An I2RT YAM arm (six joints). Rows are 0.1 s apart.
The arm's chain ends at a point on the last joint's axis. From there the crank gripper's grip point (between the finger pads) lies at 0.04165 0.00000 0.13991 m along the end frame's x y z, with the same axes.
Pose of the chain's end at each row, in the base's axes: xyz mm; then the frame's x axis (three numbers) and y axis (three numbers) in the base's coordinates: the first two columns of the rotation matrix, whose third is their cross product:
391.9, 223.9, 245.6, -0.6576, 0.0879, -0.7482, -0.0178, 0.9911, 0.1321
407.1, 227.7, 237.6, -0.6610, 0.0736, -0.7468, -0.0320, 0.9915, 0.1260
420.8, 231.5, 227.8, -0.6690, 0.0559, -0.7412, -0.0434, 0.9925, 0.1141
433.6, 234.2, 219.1, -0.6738, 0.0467, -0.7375, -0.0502, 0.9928, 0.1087
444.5, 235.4, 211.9, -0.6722, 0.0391, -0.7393, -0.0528, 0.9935, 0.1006
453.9, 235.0, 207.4, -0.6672, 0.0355, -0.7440, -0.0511, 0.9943, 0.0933
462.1, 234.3, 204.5, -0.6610, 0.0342, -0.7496, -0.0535, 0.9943, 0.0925
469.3, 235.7, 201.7, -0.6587, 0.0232, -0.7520, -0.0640, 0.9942, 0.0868
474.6, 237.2, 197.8, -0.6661, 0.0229, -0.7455, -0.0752, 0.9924, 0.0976
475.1, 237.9, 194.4, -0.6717, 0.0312, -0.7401, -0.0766, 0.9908, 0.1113
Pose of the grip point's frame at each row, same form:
469.9, 241.6, 123.5, -0.6576, 0.0879, -0.7482, -0.0178, 0.9911, 0.1321
484.5, 245.8, 115.1, -0.6610, 0.0736, -0.7468, -0.0320, 0.9915, 0.1260
496.8, 249.0, 104.4, -0.6690, 0.0559, -0.7412, -0.0434, 0.9925, 0.1141
508.7, 251.6, 95.1, -0.6738, 0.0467, -0.7375, -0.0502, 0.9928, 0.1087
519.8, 252.0, 88.0, -0.6722, 0.0391, -0.7393, -0.0528, 0.9935, 0.1006
530.1, 250.5, 83.9, -0.6672, 0.0355, -0.7440, -0.0511, 0.9943, 0.0933
539.3, 249.9, 81.6, -0.6610, 0.0342, -0.7496, -0.0535, 0.9943, 0.0925
546.7, 251.4, 79.0, -0.6587, 0.0232, -0.7520, -0.0640, 0.9942, 0.0868
550.7, 255.1, 74.5, -0.6661, 0.0229, -0.7455, -0.0752, 0.9924, 0.0976
550.2, 257.6, 70.8, -0.6717, 0.0312, -0.7401, -0.0766, 0.9908, 0.1113

